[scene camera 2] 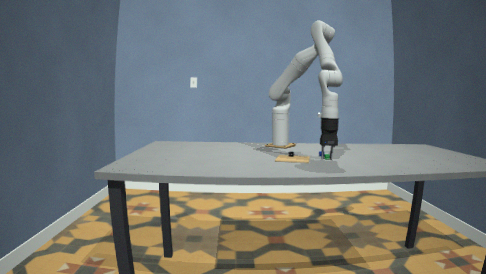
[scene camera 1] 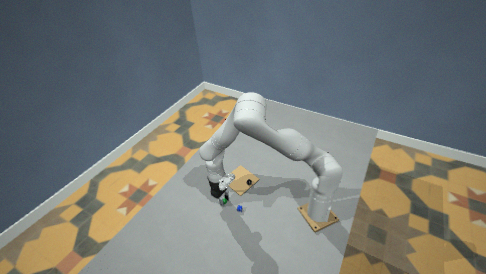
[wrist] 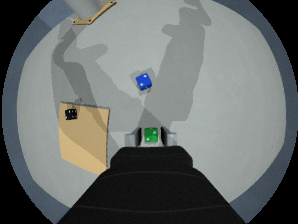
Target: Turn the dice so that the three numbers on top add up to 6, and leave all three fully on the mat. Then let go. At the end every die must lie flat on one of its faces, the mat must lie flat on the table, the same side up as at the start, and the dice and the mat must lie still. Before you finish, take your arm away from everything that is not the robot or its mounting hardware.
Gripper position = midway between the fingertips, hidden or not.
Note:
In view: the gripper [wrist: 151, 133] and a tan mat [wrist: 83, 141].

